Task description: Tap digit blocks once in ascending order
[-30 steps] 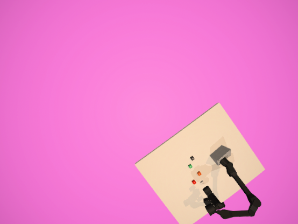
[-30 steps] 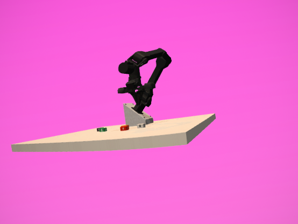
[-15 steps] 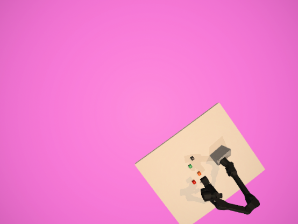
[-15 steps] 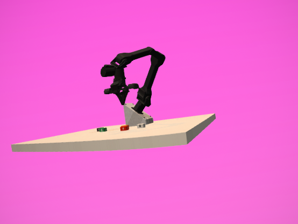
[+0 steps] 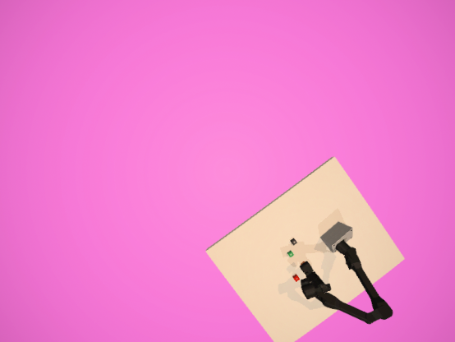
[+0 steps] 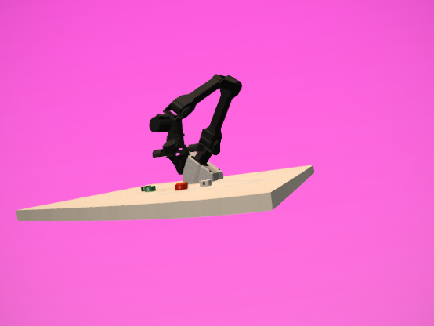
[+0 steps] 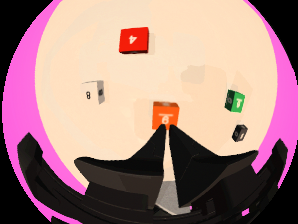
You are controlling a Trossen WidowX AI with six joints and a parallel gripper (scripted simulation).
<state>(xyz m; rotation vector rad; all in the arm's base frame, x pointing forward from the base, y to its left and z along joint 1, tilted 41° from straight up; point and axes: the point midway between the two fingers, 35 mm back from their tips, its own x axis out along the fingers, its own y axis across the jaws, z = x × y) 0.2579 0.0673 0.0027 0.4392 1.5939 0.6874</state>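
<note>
My gripper tip is now 4 cm above the orange block. The rest, counted from my gripper tip: white block 1 cm ahead, 10 cm to the left, 4 cm below; red block 9 cm ahead, 5 cm to the left, 4 cm below; green block 4 cm ahead, 12 cm to the right, 4 cm below.
</note>
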